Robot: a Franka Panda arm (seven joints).
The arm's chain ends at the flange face. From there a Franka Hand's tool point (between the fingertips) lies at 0.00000 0.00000 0.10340 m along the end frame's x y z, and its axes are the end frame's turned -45 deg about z.
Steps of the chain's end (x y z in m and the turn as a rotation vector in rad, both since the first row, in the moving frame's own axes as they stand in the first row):
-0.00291 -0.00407 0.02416 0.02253 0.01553 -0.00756
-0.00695 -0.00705 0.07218 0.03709 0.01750 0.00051
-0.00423 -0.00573 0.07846 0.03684 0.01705 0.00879
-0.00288 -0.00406 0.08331 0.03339 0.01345 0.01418
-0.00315 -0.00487 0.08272 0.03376 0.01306 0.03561
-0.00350 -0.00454 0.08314 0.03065 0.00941 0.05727
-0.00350 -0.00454 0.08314 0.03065 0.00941 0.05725
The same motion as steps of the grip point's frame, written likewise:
0.00360 -0.00546 0.02412 0.00495 0.02691 -0.00756
0.00406 -0.01133 0.07209 0.01385 0.03860 0.00051
0.00501 -0.00847 0.07837 0.01399 0.03811 0.00879
0.00427 -0.00634 0.08324 0.01410 0.03312 0.01418
0.00466 -0.00712 0.08265 0.01464 0.03311 0.03561
0.00371 -0.00715 0.08309 0.01502 0.02833 0.05727
0.00371 -0.00715 0.08309 0.01502 0.02833 0.05725

